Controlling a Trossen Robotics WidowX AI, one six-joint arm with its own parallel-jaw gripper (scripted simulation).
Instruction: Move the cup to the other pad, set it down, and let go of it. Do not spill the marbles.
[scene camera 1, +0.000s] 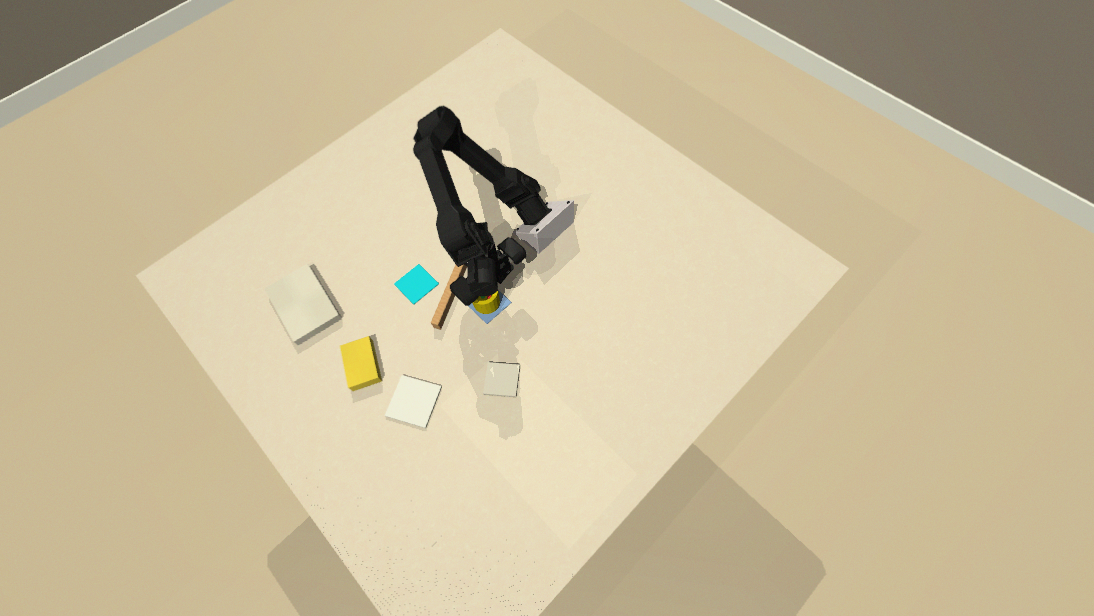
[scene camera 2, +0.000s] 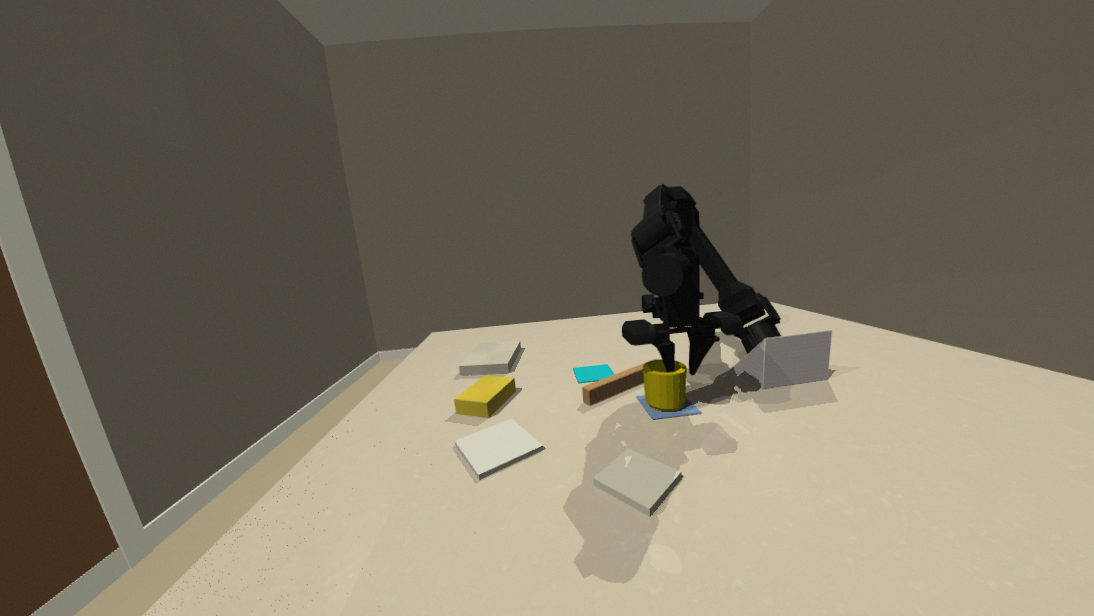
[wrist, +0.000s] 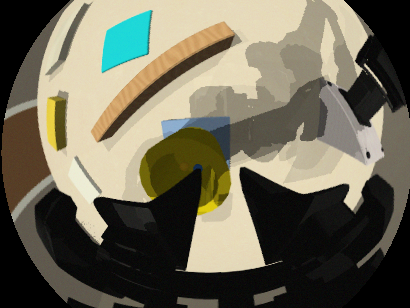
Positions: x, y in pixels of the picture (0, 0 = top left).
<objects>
my gripper: scene camera 1 493, 287; scene camera 2; wrist
same spot on my gripper: (wrist: 319, 225) = (scene camera 2: 692, 332)
</objects>
